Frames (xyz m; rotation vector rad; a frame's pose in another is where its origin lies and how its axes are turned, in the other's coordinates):
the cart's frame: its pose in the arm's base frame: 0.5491 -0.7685 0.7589 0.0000 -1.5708 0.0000
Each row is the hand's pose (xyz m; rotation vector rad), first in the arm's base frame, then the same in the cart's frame.
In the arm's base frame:
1: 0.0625 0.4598 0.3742 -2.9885 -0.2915 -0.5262
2: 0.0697 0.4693 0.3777 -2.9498 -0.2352 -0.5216
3: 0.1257 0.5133 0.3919 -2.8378 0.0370 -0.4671
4: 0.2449 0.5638 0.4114 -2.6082 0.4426 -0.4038
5: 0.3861 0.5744 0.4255 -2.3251 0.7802 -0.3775
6: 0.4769 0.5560 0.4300 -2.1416 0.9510 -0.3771
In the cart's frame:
1: -0.3847 1.2283 0.4866 -2.4067 -0.1023 1.6861
2: -0.3812 1.2378 0.4794 -2.4042 -0.0203 1.6817
3: -0.3670 1.2818 0.4234 -2.4024 0.3059 1.7233
4: -0.3475 1.3323 0.3042 -2.3593 0.8436 1.7267
5: -0.3334 1.3429 0.1630 -2.2617 1.3645 1.6299
6: -0.3289 1.3245 0.0722 -2.1825 1.6553 1.5290

